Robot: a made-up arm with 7 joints. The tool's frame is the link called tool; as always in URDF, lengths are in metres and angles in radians.
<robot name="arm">
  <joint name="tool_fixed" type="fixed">
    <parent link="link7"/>
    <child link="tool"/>
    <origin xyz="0 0 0" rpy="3.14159 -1.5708 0"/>
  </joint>
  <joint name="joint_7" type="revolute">
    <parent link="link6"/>
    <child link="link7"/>
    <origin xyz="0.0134 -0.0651 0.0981"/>
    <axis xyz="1 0 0"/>
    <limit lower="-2.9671" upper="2.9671" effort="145" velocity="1.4"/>
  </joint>
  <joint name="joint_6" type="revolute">
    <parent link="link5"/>
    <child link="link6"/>
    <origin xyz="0 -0.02 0.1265"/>
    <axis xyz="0 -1 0"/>
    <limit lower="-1.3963" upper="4.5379" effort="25" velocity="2.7"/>
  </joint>
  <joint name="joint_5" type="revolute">
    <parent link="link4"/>
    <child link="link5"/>
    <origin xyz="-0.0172 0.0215 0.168"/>
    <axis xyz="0 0 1"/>
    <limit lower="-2.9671" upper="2.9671" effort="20" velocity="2.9"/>
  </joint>
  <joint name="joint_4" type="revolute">
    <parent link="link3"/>
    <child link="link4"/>
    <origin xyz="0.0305 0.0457 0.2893"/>
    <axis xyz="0 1 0"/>
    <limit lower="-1.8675" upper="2.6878" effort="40" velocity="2.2"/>
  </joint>
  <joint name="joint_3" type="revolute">
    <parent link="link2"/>
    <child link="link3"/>
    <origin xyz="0 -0.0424 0.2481"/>
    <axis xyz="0 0 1"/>
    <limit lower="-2.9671" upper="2.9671" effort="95" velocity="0.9"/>
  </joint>
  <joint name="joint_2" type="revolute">
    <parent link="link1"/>
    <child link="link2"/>
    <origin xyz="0 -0.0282 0.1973"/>
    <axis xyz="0 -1 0"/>
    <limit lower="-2.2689" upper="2.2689" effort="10" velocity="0.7"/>
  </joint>
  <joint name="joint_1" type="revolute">
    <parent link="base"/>
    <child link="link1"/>
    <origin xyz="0 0 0.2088"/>
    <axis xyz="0 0 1"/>
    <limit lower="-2.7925" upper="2.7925" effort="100" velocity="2.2"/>
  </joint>
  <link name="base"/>
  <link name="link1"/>
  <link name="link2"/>
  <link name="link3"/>
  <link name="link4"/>
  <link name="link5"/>
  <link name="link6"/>
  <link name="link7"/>
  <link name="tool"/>
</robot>
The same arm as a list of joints. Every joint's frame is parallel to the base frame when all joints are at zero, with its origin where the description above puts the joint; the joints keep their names.
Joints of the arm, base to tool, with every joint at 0 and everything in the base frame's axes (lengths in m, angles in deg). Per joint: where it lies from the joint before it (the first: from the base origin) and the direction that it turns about. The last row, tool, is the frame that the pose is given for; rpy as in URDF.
joint_1: xyz 0 0 0.2088 axis 0 0 1
joint_2: xyz 0 -0.0282 0.1973 axis 0 -1 0
joint_3: xyz 0 -0.0424 0.2481 axis 0 0 1
joint_4: xyz 0.0305 0.0457 0.2893 axis 0 1 0
joint_5: xyz -0.0172 0.0215 0.168 axis 0 0 1
joint_6: xyz 0 -0.02 0.1265 axis 0 -1 0
joint_7: xyz 0.0134 -0.0651 0.0981 axis 1 0 0
tool: xyz 0 0 0 rpy 180 -90 0
Joint limits (deg, base to tool): -160..160 -130..130 -170..170 -107..154 -170..170 -80..260 -170..170

